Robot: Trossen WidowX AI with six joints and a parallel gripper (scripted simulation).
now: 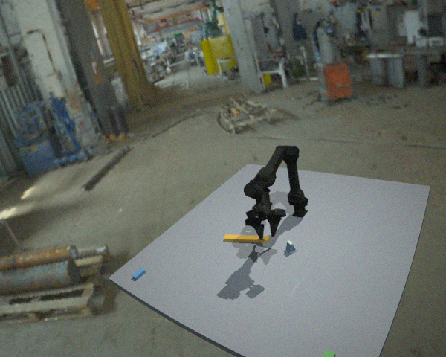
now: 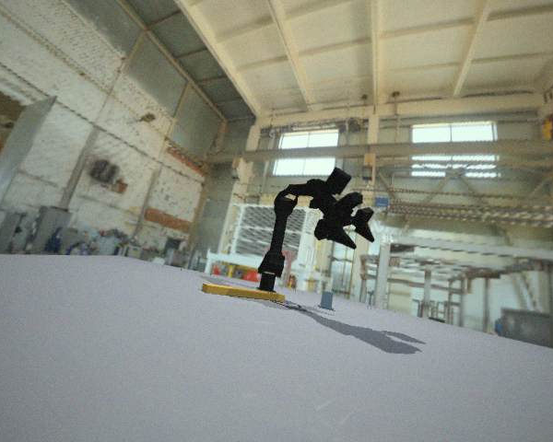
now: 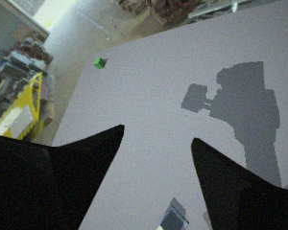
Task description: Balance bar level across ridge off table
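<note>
Right now the bar is 240 mm to the right of my gripper tip, 180 mm below it and 140 mm behind it. From my gripper tip the other things lie so: green cube (410 mm to the left, 310 mm ahead, 170 mm below); small blue block (590 mm to the right, 310 mm ahead, 180 mm below); blue-grey ridge (160 mm below, 140 mm behind, 10 mm to the left).
</note>
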